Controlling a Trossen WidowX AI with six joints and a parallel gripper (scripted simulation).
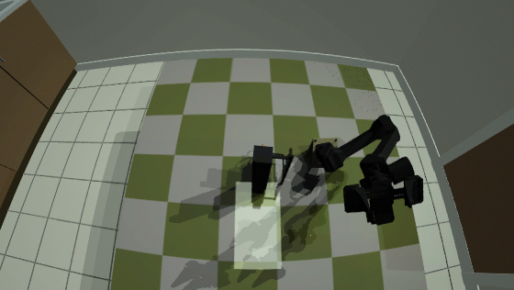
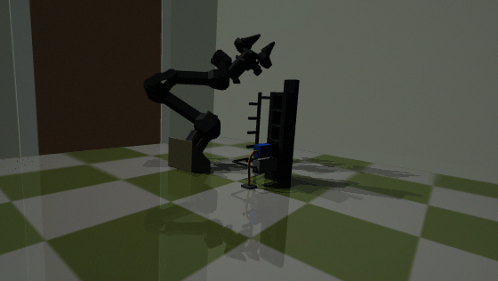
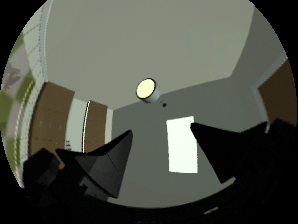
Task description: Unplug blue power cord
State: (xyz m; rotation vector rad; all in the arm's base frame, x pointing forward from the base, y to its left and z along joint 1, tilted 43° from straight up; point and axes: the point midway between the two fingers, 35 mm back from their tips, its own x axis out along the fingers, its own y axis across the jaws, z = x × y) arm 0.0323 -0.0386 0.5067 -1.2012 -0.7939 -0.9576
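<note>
Now: the blue plug 17 cm ahead of my gripper tip, 32 cm to the right of it and 38 cm below it.
</note>
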